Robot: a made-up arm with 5 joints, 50 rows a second.
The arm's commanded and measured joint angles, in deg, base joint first. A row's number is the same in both.
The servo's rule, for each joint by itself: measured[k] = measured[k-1] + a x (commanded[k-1-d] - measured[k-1]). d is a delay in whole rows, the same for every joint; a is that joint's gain. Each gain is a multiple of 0.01, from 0.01 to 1. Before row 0 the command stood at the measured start. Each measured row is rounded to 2 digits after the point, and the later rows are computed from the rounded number. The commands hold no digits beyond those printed.
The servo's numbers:
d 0
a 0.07 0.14 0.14 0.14 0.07
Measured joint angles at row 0:
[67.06, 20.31, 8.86, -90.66, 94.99]
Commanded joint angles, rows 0 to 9:
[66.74, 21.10, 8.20, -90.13, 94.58]
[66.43, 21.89, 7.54, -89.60, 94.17]
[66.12, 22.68, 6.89, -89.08, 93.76]
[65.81, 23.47, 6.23, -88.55, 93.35]
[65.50, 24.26, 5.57, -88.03, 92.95]
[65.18, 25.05, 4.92, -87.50, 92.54]
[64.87, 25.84, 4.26, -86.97, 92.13]
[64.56, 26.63, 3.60, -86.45, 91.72]
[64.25, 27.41, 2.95, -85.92, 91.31]
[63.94, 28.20, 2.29, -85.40, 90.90]
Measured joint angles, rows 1 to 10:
[67.04, 20.42, 8.77, -90.59, 94.96]
[67.00, 20.63, 8.60, -90.45, 94.90]
[66.94, 20.92, 8.36, -90.26, 94.82]
[66.86, 21.28, 8.06, -90.02, 94.72]
[66.76, 21.70, 7.71, -89.74, 94.60]
[66.65, 22.17, 7.32, -89.43, 94.46]
[66.53, 22.68, 6.89, -89.09, 94.30]
[66.39, 23.23, 6.43, -88.72, 94.12]
[66.24, 23.82, 5.94, -88.33, 93.92]
[66.08, 24.43, 5.43, -87.92, 93.71]

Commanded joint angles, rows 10 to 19:
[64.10, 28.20, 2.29, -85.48, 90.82]
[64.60, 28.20, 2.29, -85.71, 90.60]
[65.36, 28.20, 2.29, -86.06, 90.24]
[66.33, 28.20, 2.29, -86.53, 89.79]
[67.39, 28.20, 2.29, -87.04, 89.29]
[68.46, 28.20, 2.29, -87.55, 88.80]
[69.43, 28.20, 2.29, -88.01, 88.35]
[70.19, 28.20, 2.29, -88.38, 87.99]
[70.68, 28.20, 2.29, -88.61, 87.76]
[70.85, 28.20, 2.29, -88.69, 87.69]
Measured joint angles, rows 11 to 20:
[65.94, 24.96, 4.99, -87.58, 93.51]
[65.85, 25.41, 4.61, -87.32, 93.31]
[65.82, 25.80, 4.29, -87.14, 93.10]
[65.86, 26.14, 4.01, -87.05, 92.87]
[65.97, 26.43, 3.77, -87.05, 92.62]
[66.14, 26.68, 3.56, -87.12, 92.35]
[66.37, 26.89, 3.38, -87.24, 92.07]
[66.64, 27.07, 3.23, -87.40, 91.78]
[66.92, 27.23, 3.10, -87.57, 91.50]
[67.20, 27.37, 2.99, -87.73, 91.23]

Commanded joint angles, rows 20 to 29:
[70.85, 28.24, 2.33, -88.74, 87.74]
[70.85, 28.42, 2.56, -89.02, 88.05]
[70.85, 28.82, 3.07, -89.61, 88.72]
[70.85, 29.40, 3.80, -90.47, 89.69]
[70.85, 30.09, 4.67, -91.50, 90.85]
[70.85, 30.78, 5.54, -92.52, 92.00]
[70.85, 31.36, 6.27, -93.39, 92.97]
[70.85, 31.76, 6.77, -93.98, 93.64]
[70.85, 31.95, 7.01, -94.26, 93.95]
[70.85, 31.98, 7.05, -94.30, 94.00]
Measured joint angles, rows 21 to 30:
[67.46, 27.49, 2.90, -87.87, 90.99]
[67.70, 27.62, 2.85, -88.03, 90.78]
[67.92, 27.79, 2.88, -88.25, 90.64]
[68.13, 28.02, 3.01, -88.56, 90.57]
[68.32, 28.31, 3.24, -88.97, 90.59]
[68.50, 28.66, 3.56, -89.47, 90.69]
[68.66, 29.04, 3.94, -90.02, 90.85]
[68.81, 29.42, 4.34, -90.57, 91.05]
[68.95, 29.77, 4.71, -91.09, 91.25]
[69.08, 30.08, 5.04, -91.54, 91.44]

